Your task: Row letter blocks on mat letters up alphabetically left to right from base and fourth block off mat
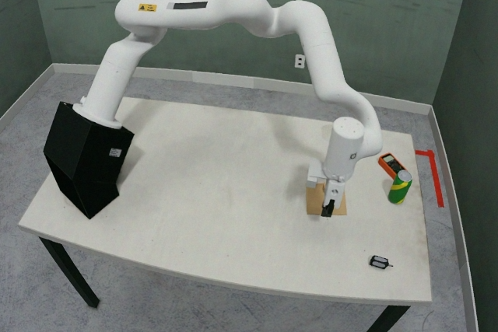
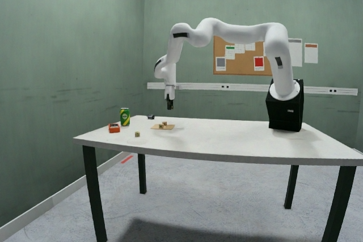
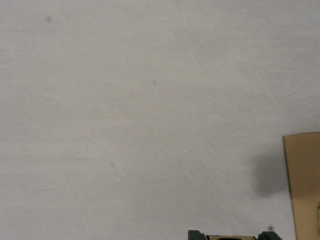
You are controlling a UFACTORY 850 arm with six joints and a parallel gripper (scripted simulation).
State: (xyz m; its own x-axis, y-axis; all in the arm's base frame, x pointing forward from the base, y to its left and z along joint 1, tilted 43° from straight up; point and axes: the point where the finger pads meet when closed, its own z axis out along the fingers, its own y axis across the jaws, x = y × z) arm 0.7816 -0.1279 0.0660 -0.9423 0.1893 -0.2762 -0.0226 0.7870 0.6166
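Now: hand 140 mm to the right of the tan mat and 120 mm above it. The rest, counted from my hand: yellow can (260 mm ahead, 200 mm to the left, 60 mm below); then orange multimeter (250 mm ahead, 340 mm to the left, 110 mm below); then small black object (210 mm ahead, 100 mm to the right, 110 mm below).
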